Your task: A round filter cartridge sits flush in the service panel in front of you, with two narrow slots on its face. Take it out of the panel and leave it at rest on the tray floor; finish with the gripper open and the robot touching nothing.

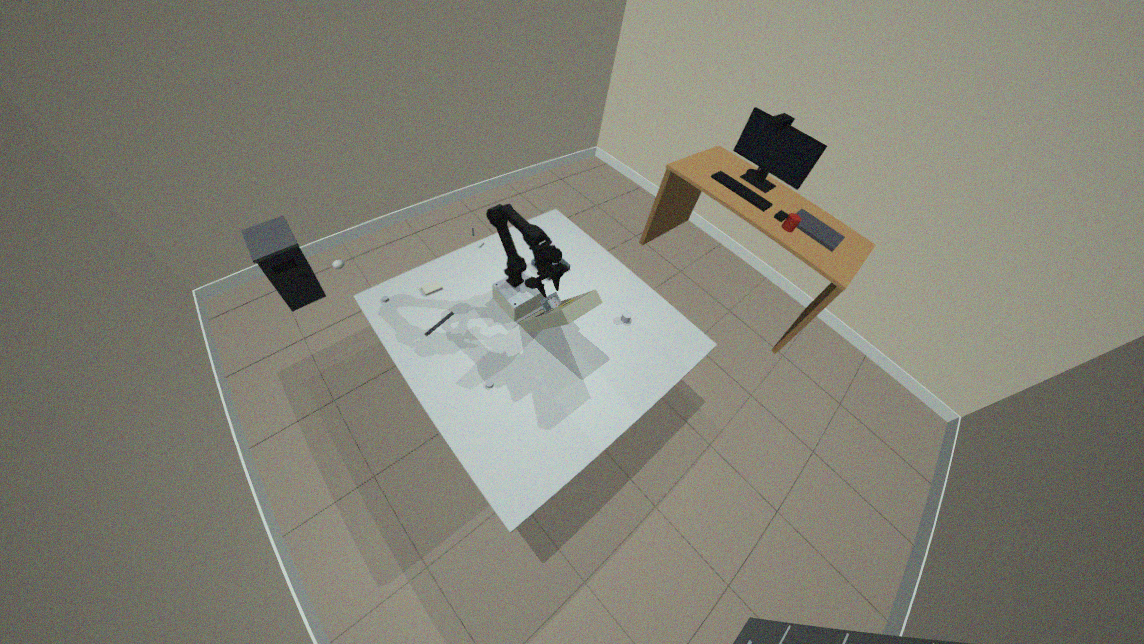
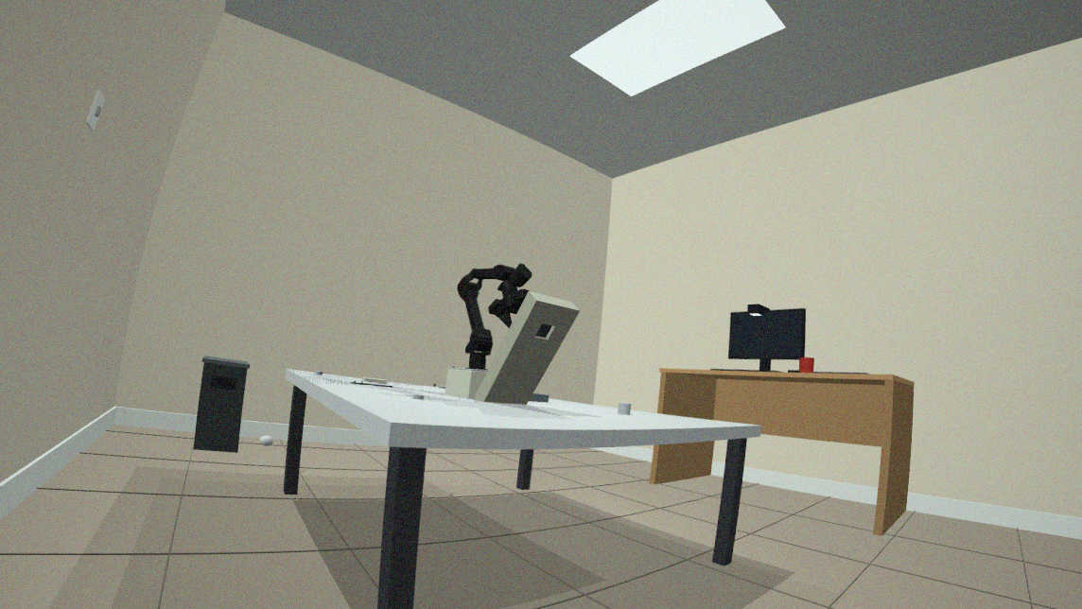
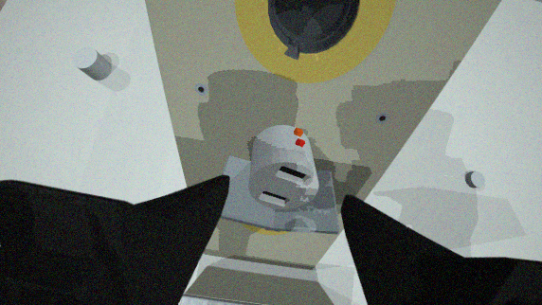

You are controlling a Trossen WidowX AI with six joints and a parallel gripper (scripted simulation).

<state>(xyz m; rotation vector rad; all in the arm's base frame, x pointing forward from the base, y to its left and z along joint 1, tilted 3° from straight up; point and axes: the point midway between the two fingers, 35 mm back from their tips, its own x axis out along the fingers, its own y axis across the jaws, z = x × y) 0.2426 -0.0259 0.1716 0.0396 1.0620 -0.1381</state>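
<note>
Now: the grey round filter cartridge 30 mm below my gripper tip and 20 mm ahead of it. The rest, counted from my gripper tip: small beige block 560 mm behind, 250 mm below, 240 mm to the right; then grey square tray 320 mm to the left, 280 mm behind, 240 mm below.
</note>
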